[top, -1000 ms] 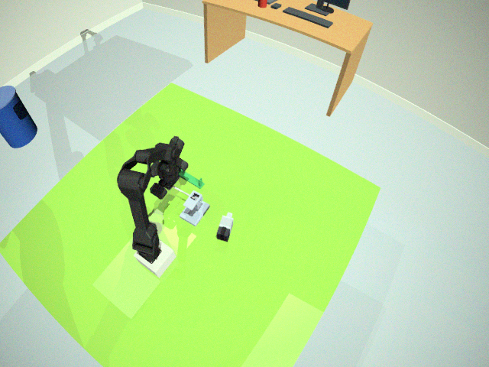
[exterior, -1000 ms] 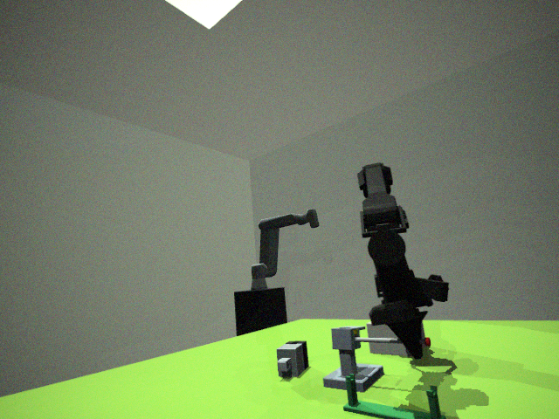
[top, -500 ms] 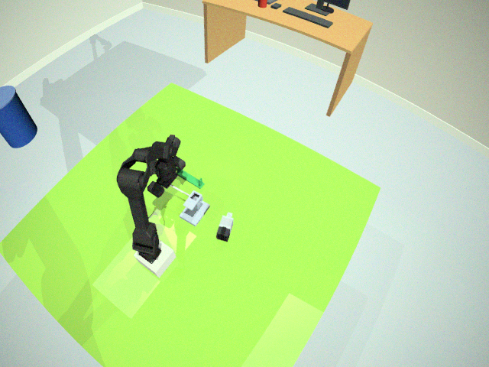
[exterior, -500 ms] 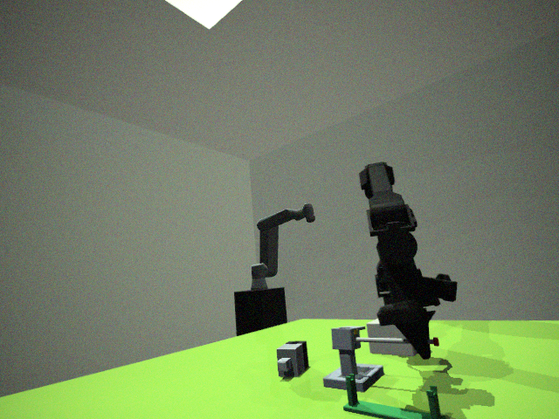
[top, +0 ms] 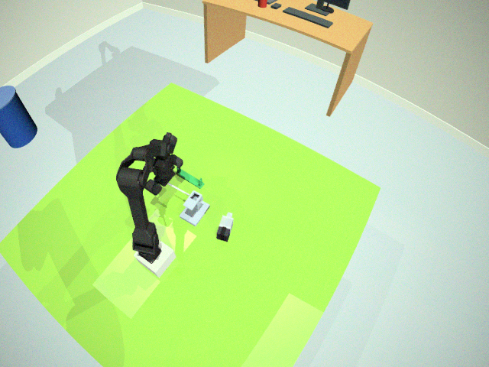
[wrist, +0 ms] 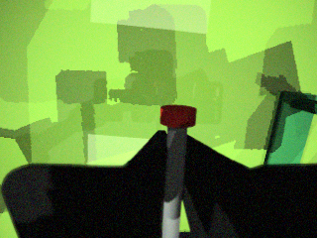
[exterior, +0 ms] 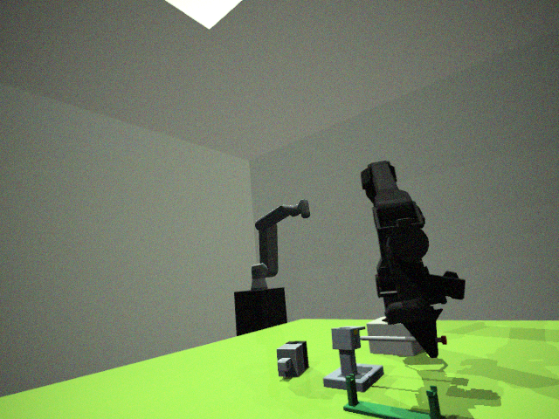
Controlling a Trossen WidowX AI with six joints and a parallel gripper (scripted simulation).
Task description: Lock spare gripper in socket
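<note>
Now: the green rack 11 cm ahead of my gripper tip, 4 cm to the right of it and 3 cm below it. Also, from my gripper tip: spare gripper: 31 cm to the right, 3 cm below; mount: 16 cm to the right.
</note>
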